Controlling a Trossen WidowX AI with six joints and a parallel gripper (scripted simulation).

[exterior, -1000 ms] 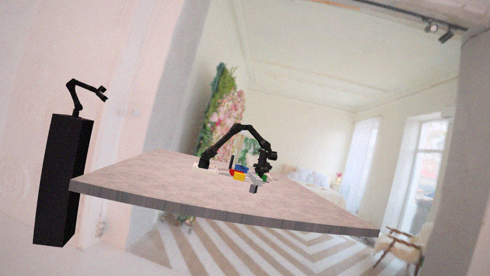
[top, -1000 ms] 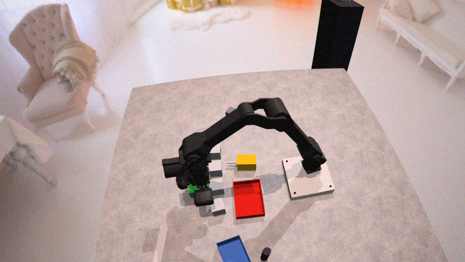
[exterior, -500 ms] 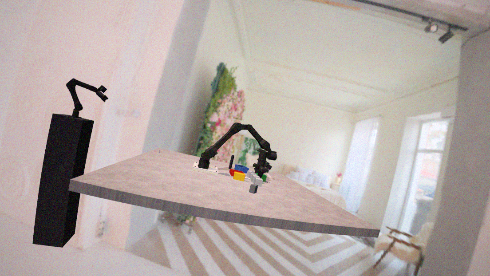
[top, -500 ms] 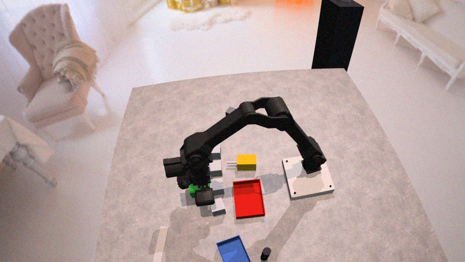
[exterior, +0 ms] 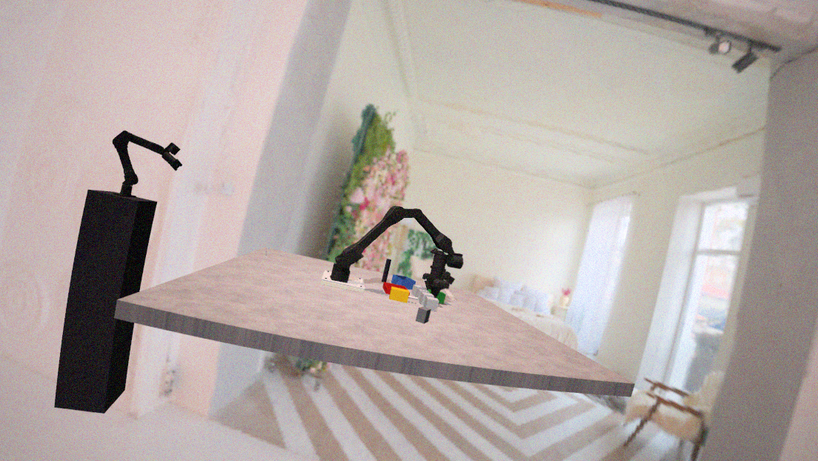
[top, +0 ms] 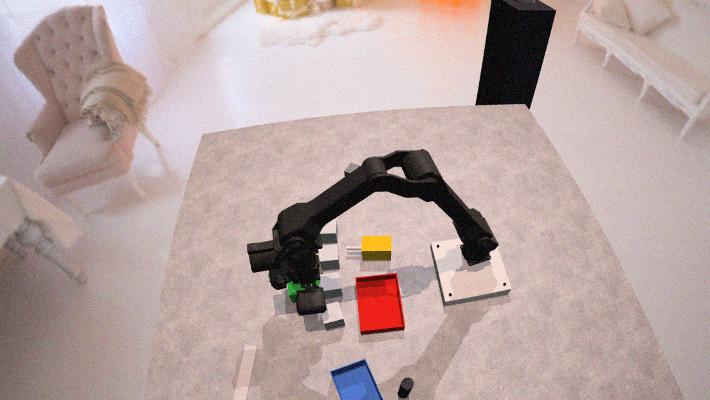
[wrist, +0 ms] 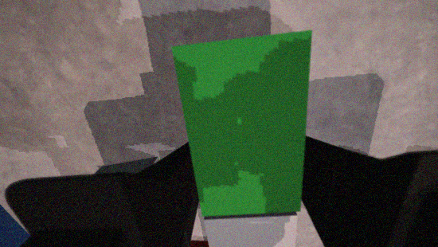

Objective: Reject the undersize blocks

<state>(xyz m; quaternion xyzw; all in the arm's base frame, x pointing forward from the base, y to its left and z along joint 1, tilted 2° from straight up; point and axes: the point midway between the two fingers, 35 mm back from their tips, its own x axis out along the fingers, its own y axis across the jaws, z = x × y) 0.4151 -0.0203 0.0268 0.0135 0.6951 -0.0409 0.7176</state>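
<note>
Right now the yellow gauge is 150 mm behind my gripper tip, 80 mm to the right of it and 10 mm above it. Also, from my gripper tip: green GO gauge (10 mm behind, 20 mm above); then blue tray (40 mm behind, 270 mm to the left); then red reject tray (150 mm behind, 80 mm to the left).
</note>
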